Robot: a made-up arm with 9 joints. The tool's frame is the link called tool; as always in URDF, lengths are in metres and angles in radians. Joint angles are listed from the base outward. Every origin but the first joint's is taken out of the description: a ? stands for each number. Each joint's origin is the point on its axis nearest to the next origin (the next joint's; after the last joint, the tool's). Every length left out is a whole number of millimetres.
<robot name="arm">
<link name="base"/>
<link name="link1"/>
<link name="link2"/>
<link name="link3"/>
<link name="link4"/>
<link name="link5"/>
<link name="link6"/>
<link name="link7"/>
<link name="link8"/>
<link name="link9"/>
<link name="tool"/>
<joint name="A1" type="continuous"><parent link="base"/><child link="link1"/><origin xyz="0.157 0.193 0.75" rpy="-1.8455 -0.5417 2.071"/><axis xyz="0 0 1"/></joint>
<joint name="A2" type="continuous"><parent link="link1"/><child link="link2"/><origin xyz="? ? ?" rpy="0.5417 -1.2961 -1.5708"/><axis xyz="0 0 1"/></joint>
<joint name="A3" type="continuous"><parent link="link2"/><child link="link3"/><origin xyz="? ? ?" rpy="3.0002 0.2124 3.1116"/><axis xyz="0 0 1"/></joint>
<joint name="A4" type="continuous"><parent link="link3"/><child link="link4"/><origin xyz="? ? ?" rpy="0.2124 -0.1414 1.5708"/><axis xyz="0 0 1"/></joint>
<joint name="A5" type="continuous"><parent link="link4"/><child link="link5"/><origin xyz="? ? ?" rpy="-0.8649 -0.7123 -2.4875"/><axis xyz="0 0 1"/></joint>
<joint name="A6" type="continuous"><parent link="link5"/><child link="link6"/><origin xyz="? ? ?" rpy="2.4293 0.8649 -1.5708"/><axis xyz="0 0 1"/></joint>
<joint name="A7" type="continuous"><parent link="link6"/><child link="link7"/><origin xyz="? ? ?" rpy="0.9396 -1.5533 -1.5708"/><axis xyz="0 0 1"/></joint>
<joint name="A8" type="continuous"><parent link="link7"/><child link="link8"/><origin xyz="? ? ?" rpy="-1.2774 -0.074 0.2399"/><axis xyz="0 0 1"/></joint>
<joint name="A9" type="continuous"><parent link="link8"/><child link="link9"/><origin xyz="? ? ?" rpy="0.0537 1.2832 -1.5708"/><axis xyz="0 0 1"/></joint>
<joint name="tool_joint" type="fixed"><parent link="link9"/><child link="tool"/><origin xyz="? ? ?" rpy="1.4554 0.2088 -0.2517"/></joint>
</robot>
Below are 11 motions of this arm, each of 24 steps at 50 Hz.
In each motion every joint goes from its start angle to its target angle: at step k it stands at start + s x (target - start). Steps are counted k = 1, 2, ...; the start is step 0. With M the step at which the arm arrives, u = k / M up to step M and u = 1 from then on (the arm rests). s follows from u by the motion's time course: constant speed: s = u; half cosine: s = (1 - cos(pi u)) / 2; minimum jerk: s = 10 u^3 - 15 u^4 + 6 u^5.
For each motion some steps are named. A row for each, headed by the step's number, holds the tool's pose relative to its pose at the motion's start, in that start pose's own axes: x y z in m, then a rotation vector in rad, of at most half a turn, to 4 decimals.
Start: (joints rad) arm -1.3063 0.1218 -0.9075 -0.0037 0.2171 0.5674 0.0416 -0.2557 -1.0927
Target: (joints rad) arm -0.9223 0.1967 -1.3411 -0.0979 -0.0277 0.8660 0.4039 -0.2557 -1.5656
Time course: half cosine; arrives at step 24
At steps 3, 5, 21, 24:
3: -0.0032 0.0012 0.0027 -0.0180 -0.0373 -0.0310
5: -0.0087 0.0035 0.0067 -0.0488 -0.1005 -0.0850
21: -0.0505 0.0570 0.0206 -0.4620 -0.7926 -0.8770
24: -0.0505 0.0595 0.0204 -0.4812 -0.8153 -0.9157

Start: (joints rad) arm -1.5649 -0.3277 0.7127 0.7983 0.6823 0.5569 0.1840 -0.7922 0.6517
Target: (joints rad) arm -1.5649 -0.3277 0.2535 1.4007 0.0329 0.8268 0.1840 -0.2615 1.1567
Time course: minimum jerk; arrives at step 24
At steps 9, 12, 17, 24:
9: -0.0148 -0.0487 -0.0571 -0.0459 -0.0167 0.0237
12: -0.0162 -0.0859 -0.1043 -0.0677 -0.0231 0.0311
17: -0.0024 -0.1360 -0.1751 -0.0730 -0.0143 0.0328
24: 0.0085 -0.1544 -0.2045 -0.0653 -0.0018 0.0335

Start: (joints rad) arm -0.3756 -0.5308 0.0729 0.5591 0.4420 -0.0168 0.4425 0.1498 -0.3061
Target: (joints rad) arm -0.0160 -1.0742 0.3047 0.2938 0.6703 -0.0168 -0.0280 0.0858 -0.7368
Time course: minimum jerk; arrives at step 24
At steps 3, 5, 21, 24:
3: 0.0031 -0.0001 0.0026 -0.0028 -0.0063 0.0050
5: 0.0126 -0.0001 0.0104 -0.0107 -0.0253 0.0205
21: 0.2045 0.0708 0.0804 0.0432 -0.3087 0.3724
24: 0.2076 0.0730 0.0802 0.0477 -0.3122 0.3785

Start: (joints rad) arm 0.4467 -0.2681 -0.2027 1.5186 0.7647 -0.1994 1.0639 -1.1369 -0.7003
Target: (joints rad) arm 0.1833 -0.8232 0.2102 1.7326 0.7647 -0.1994 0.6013 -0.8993 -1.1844
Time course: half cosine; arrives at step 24
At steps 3, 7, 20, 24:
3: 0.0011 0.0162 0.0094 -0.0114 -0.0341 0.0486
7: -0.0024 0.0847 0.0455 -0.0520 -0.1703 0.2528
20: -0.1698 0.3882 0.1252 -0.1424 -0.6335 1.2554
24: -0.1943 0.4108 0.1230 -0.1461 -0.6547 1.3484

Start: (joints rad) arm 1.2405 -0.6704 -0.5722 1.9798 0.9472 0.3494 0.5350 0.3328 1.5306
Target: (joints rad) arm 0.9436 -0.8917 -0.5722 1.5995 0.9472 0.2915 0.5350 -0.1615 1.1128
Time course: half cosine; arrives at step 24
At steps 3, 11, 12, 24:
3: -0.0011 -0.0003 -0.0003 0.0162 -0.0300 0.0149
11: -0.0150 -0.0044 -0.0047 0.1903 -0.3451 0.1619
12: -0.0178 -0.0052 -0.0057 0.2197 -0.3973 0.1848
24: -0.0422 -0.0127 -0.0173 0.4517 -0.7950 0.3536

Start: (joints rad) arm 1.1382 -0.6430 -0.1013 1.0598 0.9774 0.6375 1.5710 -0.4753 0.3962
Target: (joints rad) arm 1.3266 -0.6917 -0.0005 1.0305 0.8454 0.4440 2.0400 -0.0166 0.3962
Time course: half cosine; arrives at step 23
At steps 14, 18, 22, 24:
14: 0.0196 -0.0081 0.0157 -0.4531 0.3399 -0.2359
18: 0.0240 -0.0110 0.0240 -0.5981 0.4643 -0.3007
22: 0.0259 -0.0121 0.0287 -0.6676 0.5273 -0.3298
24: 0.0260 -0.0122 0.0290 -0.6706 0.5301 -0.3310

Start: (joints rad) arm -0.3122 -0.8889 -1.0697 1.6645 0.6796 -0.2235 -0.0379 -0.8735 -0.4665
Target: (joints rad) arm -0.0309 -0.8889 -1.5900 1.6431 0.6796 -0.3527 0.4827 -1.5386 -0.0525
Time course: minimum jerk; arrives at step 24
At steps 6, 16, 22, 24:
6: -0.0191 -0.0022 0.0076 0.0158 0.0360 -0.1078
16: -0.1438 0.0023 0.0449 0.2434 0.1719 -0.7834
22: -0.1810 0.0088 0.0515 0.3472 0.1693 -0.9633
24: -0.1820 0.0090 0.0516 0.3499 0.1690 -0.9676

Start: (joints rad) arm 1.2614 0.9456 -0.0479 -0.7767 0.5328 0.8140 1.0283 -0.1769 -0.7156
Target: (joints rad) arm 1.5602 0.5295 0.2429 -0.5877 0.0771 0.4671 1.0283 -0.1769 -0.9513
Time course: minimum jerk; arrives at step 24
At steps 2, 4, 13, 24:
2: -0.0006 -0.0009 -0.0004 0.0013 -0.0047 0.0044
4: -0.0042 -0.0060 -0.0028 0.0095 -0.0327 0.0309
13: -0.0195 -0.0970 -0.0582 0.1787 -0.5347 0.5029
24: 0.0285 -0.1456 -0.0970 0.3300 -0.9216 0.8742

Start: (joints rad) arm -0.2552 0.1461 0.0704 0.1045 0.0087 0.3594 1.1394 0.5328 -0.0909
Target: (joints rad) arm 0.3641 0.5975 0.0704 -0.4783 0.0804 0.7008 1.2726 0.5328 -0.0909
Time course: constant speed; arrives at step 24
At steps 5, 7, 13, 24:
5: -0.0284 0.0600 0.0054 0.2390 0.1079 -0.2010
7: -0.0336 0.0837 0.0115 0.3395 0.1406 -0.2791
13: -0.0305 0.1468 0.0406 0.6566 0.2003 -0.5012
24: 0.0195 0.2037 0.1184 1.2854 0.1463 -0.8334

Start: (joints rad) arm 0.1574 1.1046 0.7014 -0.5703 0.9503 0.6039 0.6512 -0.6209 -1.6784
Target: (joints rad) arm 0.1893 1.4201 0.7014 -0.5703 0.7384 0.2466 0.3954 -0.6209 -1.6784
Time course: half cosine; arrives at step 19
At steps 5, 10, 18, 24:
5: 0.0135 -0.0303 -0.0028 0.0461 -0.0018 -0.0577
10: 0.0339 -0.1051 -0.0071 0.1536 -0.0229 -0.1966
18: 0.0371 -0.1960 -0.0073 0.2780 -0.0778 -0.3625
24: 0.0370 -0.1974 -0.0073 0.2798 -0.0789 -0.3650

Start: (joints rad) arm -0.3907 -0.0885 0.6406 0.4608 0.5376 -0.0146 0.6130 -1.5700 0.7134
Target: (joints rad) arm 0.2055 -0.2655 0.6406 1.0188 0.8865 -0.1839 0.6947 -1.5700 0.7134
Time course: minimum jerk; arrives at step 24
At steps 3, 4, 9, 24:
3: 0.0027 0.0052 0.0024 -0.0092 0.0072 -0.0172
4: 0.0062 0.0114 0.0052 -0.0203 0.0161 -0.0380
9: 0.0650 0.0821 0.0340 -0.1460 0.1363 -0.2988
24: 0.3742 0.1498 0.0449 -0.4230 0.6257 -1.0852

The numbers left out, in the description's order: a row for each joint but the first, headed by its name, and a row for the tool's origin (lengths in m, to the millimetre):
A2: -0.145 0.295 0
A3: -0.062 -0.052 0
A4: 0.098 0.02 0
A5: -0.068 0.055 0
A6: 0.248 -0.163 0
A7: 0.152 0.128 0
A8: -0.049 0.123 0
A9: 0.042 -0.075 0
tool: 0.016 0.012 0

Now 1 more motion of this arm.
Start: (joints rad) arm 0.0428 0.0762 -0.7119 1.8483 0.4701 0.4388 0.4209 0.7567 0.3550
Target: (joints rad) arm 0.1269 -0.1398 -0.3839 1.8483 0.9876 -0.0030 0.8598 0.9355 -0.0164
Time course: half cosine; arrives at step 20
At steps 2, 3, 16, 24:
2: 0.0030 -0.0115 0.0043 -0.0349 -0.0070 0.0185
3: 0.0069 -0.0255 0.0102 -0.0777 -0.0153 0.0415
16: 0.1782 -0.2555 0.3840 -1.2456 -0.1074 0.7822
24: 0.2008 -0.2496 0.4407 -1.3689 -0.0923 0.8758

